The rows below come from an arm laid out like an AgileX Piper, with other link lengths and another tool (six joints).
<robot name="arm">
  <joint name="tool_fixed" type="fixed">
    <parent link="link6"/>
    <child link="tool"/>
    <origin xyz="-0.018 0.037 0.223" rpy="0.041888 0 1.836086"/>
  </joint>
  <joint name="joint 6" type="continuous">
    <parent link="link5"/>
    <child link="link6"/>
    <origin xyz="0.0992 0 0" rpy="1.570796 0 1.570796"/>
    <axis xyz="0 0 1"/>
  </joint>
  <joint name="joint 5" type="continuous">
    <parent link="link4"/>
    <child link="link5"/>
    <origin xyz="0 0 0" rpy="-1.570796 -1.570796 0"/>
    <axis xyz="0 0 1"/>
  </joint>
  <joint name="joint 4" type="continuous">
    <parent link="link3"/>
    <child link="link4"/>
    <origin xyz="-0.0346 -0.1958 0" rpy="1.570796 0 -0.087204"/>
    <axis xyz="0 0 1"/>
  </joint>
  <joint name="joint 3" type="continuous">
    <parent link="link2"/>
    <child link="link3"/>
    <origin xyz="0.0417 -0.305 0" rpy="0 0 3.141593"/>
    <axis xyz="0 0 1"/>
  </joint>
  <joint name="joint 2" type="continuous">
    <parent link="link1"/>
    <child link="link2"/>
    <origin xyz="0 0 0" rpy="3.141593 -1.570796 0"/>
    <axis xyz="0 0 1"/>
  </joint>
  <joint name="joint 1" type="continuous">
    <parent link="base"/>
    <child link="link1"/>
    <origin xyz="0 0 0.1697" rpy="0 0 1.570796"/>
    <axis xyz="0 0 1"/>
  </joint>
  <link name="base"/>
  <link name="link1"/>
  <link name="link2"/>
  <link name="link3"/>
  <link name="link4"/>
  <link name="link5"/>
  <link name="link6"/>
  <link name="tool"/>
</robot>
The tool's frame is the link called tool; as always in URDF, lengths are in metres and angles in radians. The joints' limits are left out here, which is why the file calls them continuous.
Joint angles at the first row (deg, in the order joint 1, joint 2, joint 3, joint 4, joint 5, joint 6):
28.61, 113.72, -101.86, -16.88, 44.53, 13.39
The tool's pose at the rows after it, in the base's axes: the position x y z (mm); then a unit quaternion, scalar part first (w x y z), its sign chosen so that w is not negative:
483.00 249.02 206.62 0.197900 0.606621 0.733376 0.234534
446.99 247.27 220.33 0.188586 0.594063 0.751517 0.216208
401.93 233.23 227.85 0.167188 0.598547 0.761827 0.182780
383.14 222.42 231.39 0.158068 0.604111 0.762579 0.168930
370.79 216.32 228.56 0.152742 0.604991 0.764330 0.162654
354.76 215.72 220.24 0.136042 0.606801 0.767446 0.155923
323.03 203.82 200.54 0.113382 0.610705 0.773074 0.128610
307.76 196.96 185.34 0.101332 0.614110 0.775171 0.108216
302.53 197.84 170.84 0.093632 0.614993 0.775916 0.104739
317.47 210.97 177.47 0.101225 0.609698 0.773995 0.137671
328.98 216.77 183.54 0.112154 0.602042 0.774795 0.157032
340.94 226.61 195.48 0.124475 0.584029 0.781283 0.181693
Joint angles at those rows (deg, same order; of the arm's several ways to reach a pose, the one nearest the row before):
30.87, 108.83, -101.86, -15.82, 52.78, 10.45
32.85, 104.80, -101.86, -14.81, 59.21, 8.12
34.27, 100.49, -101.87, -13.35, 68.18, 7.19
34.27, 98.30, -101.38, -12.68, 71.76, 6.95
34.27, 96.39, -98.64, -12.31, 71.83, 6.96
34.27, 94.83, -95.37, -10.71, 71.46, 6.95
34.27, 91.92, -88.74, -9.16, 71.60, 7.01
34.27, 91.26, -85.25, -8.59, 71.46, 7.29
34.22, 91.10, -81.28, -7.99, 68.32, 7.65
34.22, 90.99, -80.62, -7.83, 63.85, 7.65
34.16, 90.99, -80.58, -8.35, 61.23, 7.19
34.16, 90.99, -81.59, -8.42, 58.90, 5.18

